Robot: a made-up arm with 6 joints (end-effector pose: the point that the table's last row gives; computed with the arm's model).
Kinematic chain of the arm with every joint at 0, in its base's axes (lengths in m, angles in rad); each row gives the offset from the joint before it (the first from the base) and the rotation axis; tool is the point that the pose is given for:
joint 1: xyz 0 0 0.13 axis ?
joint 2: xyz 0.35 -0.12 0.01 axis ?
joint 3: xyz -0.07 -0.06 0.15 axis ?
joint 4: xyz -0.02 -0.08 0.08 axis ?
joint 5: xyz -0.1 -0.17 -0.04 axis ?
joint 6: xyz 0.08 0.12 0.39 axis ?
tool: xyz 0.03 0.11 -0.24
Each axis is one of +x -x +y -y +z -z.
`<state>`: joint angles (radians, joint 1 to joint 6).
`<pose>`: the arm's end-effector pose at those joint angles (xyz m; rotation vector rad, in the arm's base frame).
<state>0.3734 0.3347 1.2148 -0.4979 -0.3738 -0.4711</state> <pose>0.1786 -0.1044 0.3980 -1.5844 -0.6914 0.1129</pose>
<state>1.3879 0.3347 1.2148 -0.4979 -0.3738 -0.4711</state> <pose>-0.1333 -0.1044 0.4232 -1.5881 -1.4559 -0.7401</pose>
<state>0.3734 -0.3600 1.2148 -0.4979 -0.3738 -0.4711</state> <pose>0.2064 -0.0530 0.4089 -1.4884 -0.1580 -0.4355</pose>
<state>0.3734 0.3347 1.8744 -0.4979 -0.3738 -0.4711</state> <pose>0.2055 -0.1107 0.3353 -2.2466 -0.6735 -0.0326</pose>
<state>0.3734 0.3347 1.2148 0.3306 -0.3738 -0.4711</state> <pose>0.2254 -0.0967 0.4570 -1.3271 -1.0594 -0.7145</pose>
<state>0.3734 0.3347 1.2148 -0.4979 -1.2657 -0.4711</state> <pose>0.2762 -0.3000 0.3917 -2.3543 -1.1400 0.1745</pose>
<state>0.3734 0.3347 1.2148 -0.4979 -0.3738 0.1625</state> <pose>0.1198 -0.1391 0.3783 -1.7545 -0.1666 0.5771</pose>
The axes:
joint 1: -y
joint 2: +z
joint 3: -x
joint 4: -z
joint 5: +x
joint 6: +z

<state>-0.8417 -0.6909 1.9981 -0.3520 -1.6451 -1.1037</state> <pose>0.3880 -0.2254 0.1123 -2.2390 -0.4812 1.9973</pose>
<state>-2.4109 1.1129 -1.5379 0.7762 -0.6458 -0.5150</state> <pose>-0.2667 -0.1560 -0.2389 -0.2391 -2.7630 -0.0008</pose>
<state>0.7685 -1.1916 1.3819 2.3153 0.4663 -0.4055</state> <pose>0.1309 0.0997 0.6628 0.4392 1.3113 1.9647</pose>
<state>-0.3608 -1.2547 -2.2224 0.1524 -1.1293 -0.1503</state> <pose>0.4115 -0.0578 0.1899 0.8423 -0.1939 -1.3948</pose>
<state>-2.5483 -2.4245 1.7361 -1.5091 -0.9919 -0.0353</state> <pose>-0.2021 0.0809 -0.2859 -0.1439 -2.0126 -0.1197</pose>
